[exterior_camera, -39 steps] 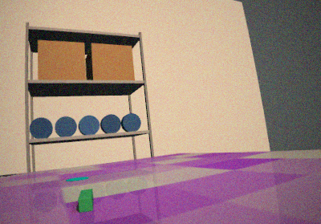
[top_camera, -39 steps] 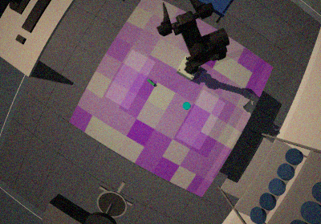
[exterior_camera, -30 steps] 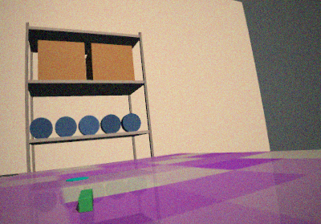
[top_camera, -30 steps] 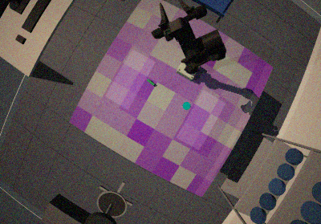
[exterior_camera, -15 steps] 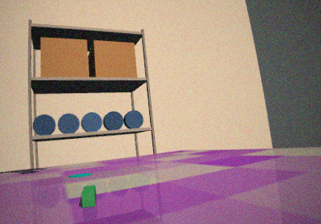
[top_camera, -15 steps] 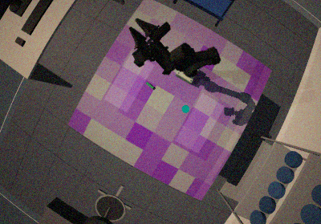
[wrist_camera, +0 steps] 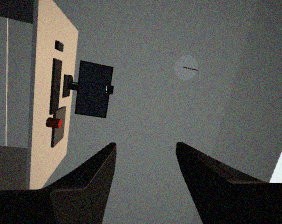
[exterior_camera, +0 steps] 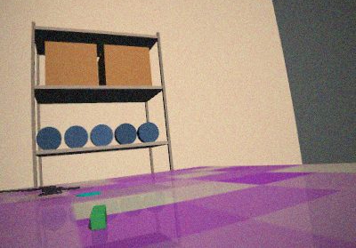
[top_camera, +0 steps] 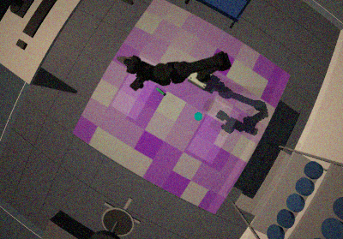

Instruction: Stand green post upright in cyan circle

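My gripper tip is now 540 mm above the green post, 140 mm to the right of it and 20 mm past it. From my gripper tip the other things lie so: cyan circle 550 mm below, 470 mm to the left, 20 mm behind.
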